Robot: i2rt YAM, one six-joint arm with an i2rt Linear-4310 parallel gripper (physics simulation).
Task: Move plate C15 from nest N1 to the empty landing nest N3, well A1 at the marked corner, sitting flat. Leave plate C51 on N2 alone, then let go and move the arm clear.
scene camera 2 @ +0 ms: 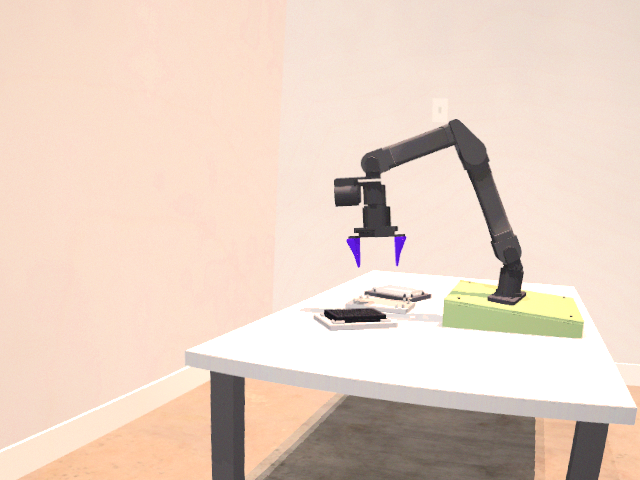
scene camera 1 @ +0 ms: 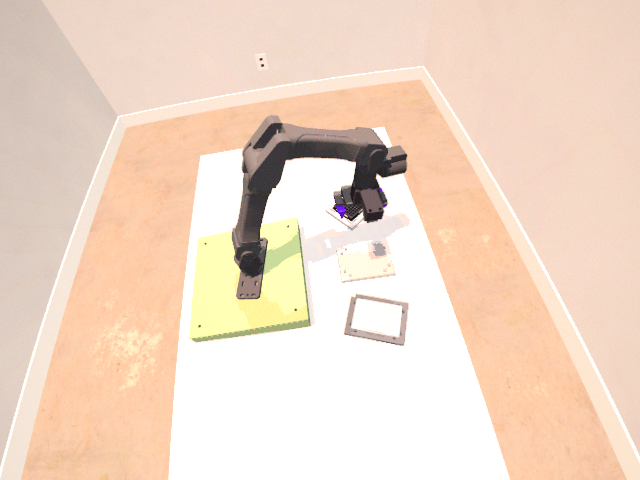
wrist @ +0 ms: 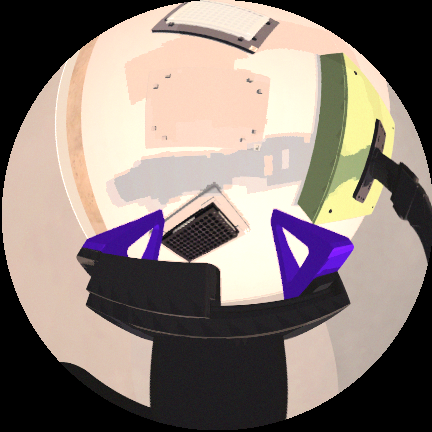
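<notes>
A black well plate [scene camera 1: 353, 209] [scene camera 2: 354, 314] [wrist: 202, 232] rests on a light nest [scene camera 2: 361, 326] [wrist: 214, 195] that is turned at an angle. An empty pale nest [scene camera 1: 364, 263] [scene camera 2: 382, 301] [wrist: 207, 107] with small corner posts lies beside it; a small label shows at one corner in the wrist view. A white plate [scene camera 1: 377, 316] [scene camera 2: 398, 290] [wrist: 215, 17] sits on a dark grey nest [scene camera 1: 404, 322] [wrist: 262, 37]. I cannot read plate or nest names. My gripper [scene camera 1: 361, 203] [scene camera 2: 377, 265] [wrist: 217, 214] is open and empty, pointing down, well above the black plate.
The arm's base stands on a raised yellow-green block [scene camera 1: 279, 294] [scene camera 2: 511, 322] [wrist: 360, 150], beside the three nests. All stand on a white table [scene camera 1: 330, 408] [scene camera 2: 413, 366]. The arm's shadow falls between the black plate's nest and the empty nest.
</notes>
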